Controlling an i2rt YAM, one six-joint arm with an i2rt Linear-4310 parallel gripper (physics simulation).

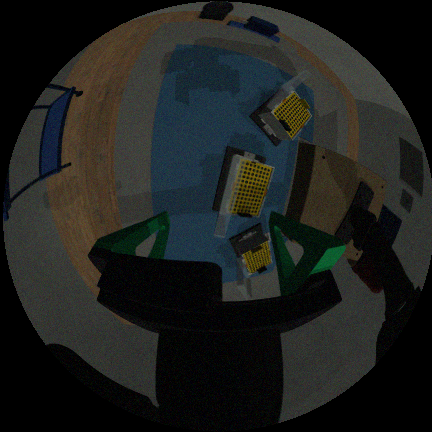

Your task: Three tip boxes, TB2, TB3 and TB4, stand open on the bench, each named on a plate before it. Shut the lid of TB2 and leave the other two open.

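Seen in the pictures: gripper, fingertip midpoint: (218,216); arm's base at its link origin: (354,213).
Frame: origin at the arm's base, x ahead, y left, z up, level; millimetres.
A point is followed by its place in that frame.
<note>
Three open tip boxes with yellow racks stand on the blue mat (175,150) @(x 475, y 35, z -193 mm). The far box (292,115) @(x 267, y -141, z -137 mm) is at the upper right, its clear lid (299,80) @(x 341, y -174, z -48 mm) raised behind it. The middle box (252,187) @(x 309, y 63, z -136 mm) is right of centre, its clear lid (220,225) @(x 393, y 115, z -50 mm) raised, seen nearly edge-on along its left side. The near box (257,257) @(x 195, y 255, z -137 mm) is low, left of the right finger, with its clear lid (243,285) @(x 284, y 264, z -47 mm) open below it. I cannot read the name plates here. My gripper (218,216) @(x 427, y 75, z 8 mm) is open and empty, its green fingers wide apart; the middle box shows beyond and between them.
A brown board (330,187) @(x 94, y -23, z -81 mm) with the black arm base (356,215) @(x 62, y 5, z 22 mm) lies on the right. A blue frame (51,135) stands at the left beyond the wooden bench edge (89,150). A dark blue object (262,25) and a dark round thing (216,10) are at the top.
</note>
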